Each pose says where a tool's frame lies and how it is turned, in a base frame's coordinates. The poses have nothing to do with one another.
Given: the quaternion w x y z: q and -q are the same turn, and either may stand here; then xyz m.
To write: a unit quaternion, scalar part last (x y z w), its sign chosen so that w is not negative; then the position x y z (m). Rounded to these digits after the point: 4 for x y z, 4 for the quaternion.
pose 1, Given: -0.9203 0.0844 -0.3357 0.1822 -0.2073 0.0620 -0.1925
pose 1, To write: -0.0844 0.3357 -0.1822 0.9203 -0.2073 0.0620 -0.1925
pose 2, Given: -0.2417 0.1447 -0.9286 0.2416 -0.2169 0.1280 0.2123
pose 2, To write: -0.1447 0.9286 -0.2416 0.2417 -0.2169 0.1280 0.2123
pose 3, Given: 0.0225 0.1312 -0.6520 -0.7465 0.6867 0.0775 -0.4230
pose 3, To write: 0.1312 -0.6520 -0.7465 0.0225 0.6867 0.0775 -0.4230
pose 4, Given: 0.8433 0.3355 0.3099 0.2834 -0.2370 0.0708 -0.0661
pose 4, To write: 0.3355 0.3099 0.2834 0.8433 -0.2370 0.0708 -0.0661
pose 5, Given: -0.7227 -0.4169 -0.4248 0.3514 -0.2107 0.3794 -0.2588
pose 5, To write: 0.4169 0.4248 -0.3514 0.7227 -0.2107 0.3794 -0.2588
